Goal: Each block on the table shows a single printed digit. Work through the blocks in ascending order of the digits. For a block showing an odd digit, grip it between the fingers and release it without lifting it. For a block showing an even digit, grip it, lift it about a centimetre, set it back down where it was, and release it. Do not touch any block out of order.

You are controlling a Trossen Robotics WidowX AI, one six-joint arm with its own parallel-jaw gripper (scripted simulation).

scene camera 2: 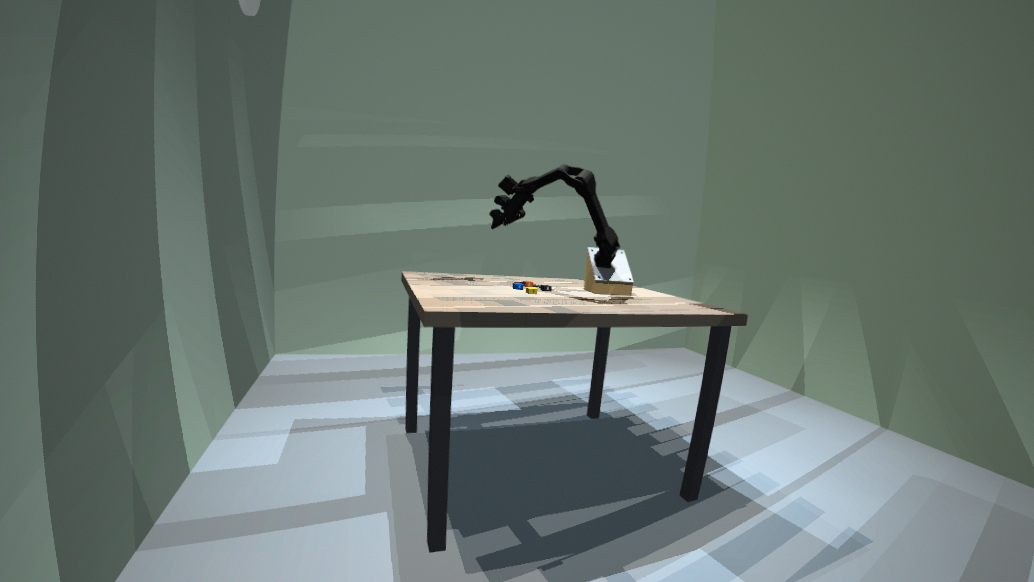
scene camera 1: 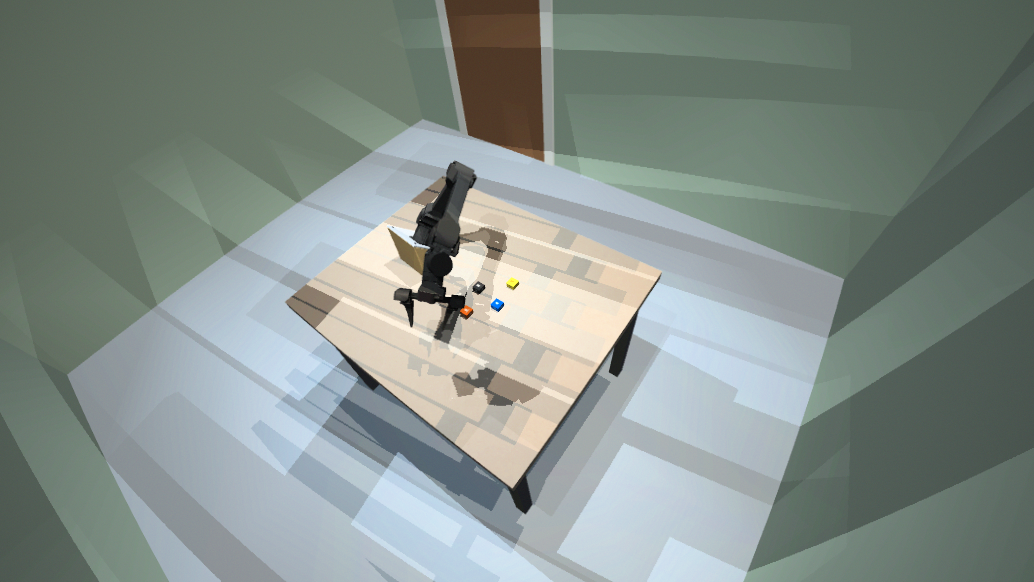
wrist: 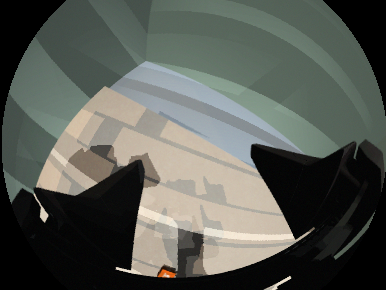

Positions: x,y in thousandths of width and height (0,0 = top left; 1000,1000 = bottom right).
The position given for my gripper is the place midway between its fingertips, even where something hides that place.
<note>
My gripper (scene camera 1: 412,566) is open and holds nothing.
My gripper shows as well in the wrist view (wrist: 514,547).
</note>
